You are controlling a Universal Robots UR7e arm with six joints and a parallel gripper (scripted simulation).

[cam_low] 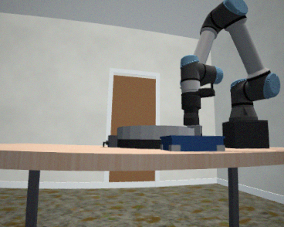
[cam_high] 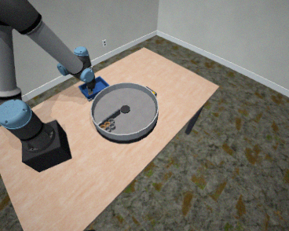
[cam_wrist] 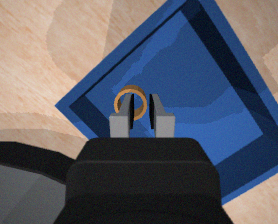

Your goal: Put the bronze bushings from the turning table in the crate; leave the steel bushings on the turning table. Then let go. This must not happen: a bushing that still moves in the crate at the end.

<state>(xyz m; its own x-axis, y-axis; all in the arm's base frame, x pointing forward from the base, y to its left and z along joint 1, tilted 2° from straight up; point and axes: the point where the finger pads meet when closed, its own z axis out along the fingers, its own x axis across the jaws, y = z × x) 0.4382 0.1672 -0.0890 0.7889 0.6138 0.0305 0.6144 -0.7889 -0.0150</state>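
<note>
The blue crate is 40 mm ahead of my hand, 10 mm to the left of it and 20 mm below it. The rest, counted from my hand: grey turning table: 20 mm ahead, 330 mm to the right, 10 mm above.
</note>
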